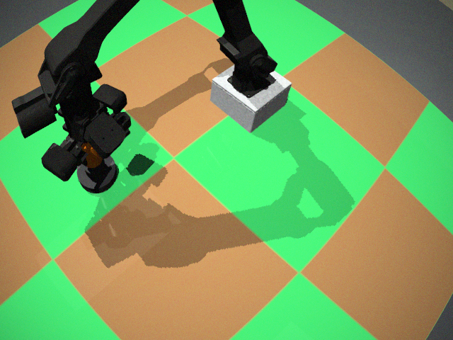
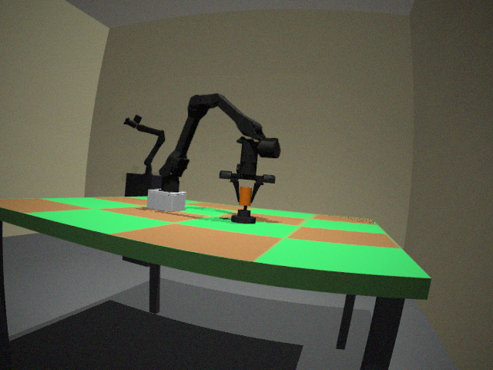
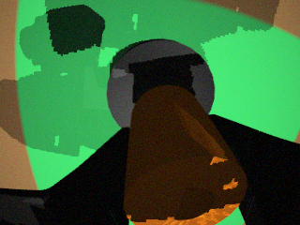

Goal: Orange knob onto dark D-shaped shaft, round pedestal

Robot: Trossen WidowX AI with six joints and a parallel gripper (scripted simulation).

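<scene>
Now: the orange knob 2 cm above my gripper tip. From my gripper tip the other things lie so: pedestal: 4 cm below.
</scene>
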